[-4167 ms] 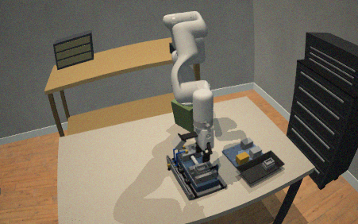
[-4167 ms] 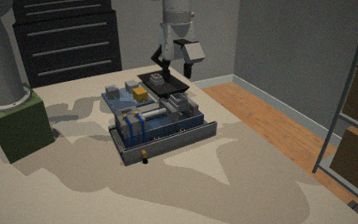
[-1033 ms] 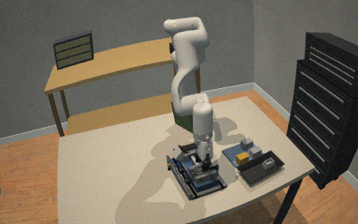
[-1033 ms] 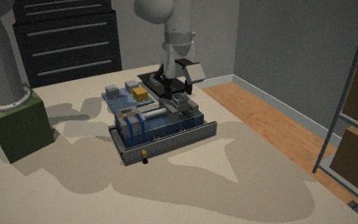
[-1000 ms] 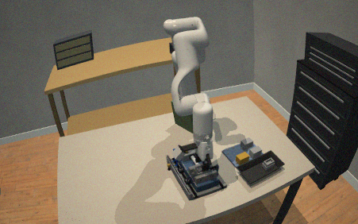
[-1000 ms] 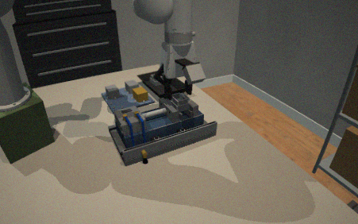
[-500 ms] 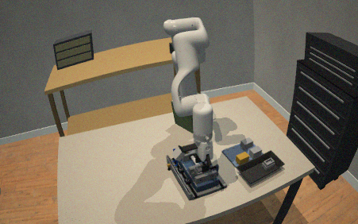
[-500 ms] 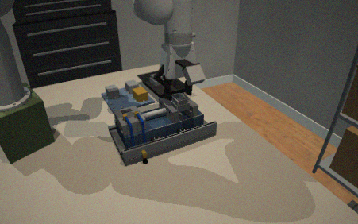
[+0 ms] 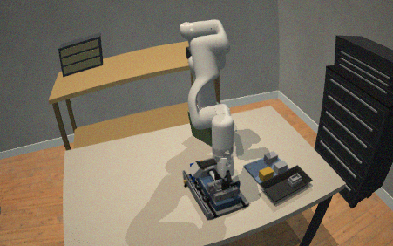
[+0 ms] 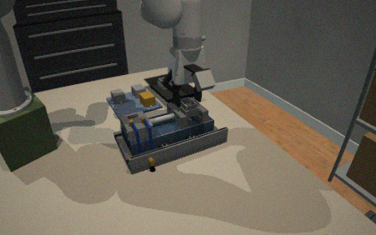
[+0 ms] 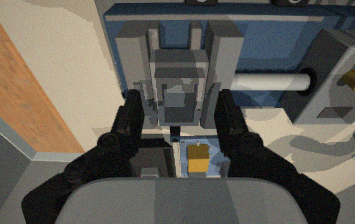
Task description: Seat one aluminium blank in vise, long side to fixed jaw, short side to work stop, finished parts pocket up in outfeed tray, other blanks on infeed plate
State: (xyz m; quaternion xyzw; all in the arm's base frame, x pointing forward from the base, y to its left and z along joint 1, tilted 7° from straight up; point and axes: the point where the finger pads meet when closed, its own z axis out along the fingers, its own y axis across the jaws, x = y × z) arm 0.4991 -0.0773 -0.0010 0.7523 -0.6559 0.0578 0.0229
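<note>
Right now my hand is 24 cm to the right of the brass blank, 10 cm above it and 8 cm past it.
</note>
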